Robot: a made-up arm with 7 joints. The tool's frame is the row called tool. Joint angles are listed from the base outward.
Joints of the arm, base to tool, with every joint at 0 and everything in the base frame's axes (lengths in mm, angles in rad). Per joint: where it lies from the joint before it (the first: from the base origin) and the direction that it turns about. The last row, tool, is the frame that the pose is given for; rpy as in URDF.
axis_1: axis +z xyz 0 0 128.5
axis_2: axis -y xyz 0 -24.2 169.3
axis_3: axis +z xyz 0 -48.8 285.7
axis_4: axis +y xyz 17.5 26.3 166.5
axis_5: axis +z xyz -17 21.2 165.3
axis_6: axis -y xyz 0 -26.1 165.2
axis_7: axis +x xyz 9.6 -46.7 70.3
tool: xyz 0 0 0 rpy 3.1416 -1.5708 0
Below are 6 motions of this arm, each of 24 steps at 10 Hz.
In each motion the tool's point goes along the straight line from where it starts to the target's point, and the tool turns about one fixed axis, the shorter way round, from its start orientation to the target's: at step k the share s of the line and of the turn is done. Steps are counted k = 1, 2, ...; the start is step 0. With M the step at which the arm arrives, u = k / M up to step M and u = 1 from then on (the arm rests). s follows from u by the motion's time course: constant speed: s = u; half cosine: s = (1 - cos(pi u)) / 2; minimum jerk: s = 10 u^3 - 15 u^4 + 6 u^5.
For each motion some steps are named. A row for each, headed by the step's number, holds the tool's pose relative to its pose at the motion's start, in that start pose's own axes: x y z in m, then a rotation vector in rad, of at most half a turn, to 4 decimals.
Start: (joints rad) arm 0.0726 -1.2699 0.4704 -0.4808 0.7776 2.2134 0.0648
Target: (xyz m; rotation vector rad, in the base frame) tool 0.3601 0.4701 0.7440 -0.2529 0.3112 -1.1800
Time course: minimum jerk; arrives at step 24
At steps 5, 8, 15, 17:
5: -0.0163 -0.0296 -0.0284 0.0132 -0.0521 0.0503
8: -0.0531 -0.0962 -0.0925 0.0429 -0.1693 0.1636
15: -0.1834 -0.3322 -0.3193 0.1483 -0.5847 0.5650
17: -0.2145 -0.3885 -0.3735 0.1734 -0.6839 0.6609

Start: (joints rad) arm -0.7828 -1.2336 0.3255 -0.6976 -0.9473 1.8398 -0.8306
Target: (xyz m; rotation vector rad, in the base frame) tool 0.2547 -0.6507 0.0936 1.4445 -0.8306 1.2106
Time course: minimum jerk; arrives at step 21
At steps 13, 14, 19, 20, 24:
13: -0.1464 -0.2636 -0.4137 0.4659 -0.7598 0.5451
14: -0.1618 -0.2913 -0.4573 0.5149 -0.8397 0.6024
19: -0.2032 -0.3660 -0.5744 0.6468 -1.0549 0.7567
20: -0.2045 -0.3684 -0.5781 0.6510 -1.0617 0.7617
24: -0.2047 -0.3687 -0.5787 0.6516 -1.0628 0.7624

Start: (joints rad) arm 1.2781 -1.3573 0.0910 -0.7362 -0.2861 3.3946 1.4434
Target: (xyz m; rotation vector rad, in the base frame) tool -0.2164 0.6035 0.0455 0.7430 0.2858 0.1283
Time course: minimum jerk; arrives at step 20
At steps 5, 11, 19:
5: -0.0456 -0.0624 -0.0037 -0.0523 0.0765 0.0300
11: -0.2614 -0.3574 -0.0213 -0.2999 0.4386 0.1720
19: -0.4403 -0.6018 -0.0359 -0.5050 0.7385 0.2897

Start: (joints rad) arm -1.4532 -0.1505 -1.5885 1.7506 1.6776 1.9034 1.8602
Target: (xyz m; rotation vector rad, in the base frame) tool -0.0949 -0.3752 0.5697 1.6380 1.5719 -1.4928
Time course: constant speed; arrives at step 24
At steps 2, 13, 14, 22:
2: 0.0127 0.0157 -0.0287 -0.1176 0.0017 -0.0687
13: 0.0822 0.1019 -0.1863 -0.7645 0.0109 -0.4463
14: 0.0886 0.1098 -0.2006 -0.8233 0.0118 -0.4806
22: 0.1392 0.1725 -0.3153 -1.2938 0.0185 -0.7553

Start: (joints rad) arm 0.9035 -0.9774 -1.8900 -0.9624 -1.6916 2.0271 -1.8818
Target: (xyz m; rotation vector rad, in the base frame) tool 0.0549 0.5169 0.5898 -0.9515 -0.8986 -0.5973
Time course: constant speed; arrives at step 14
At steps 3, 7, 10, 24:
3: 0.0085 -0.0469 -0.0177 0.1436 0.0463 0.0040
7: 0.0199 -0.1094 -0.0413 0.3350 0.1081 0.0094
10: 0.0284 -0.1563 -0.0589 0.4786 0.1545 0.0134
24: 0.0398 -0.2189 -0.0825 0.6700 0.2162 0.0187

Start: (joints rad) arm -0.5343 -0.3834 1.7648 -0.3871 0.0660 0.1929 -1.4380
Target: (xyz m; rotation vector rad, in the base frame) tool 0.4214 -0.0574 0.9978 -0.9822 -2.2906 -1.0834
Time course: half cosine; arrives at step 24
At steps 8, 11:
8: -0.0422 -0.0488 0.0708 0.3431 -0.0849 0.0674
11: -0.0734 -0.0848 0.1232 0.5966 -0.1476 0.1173

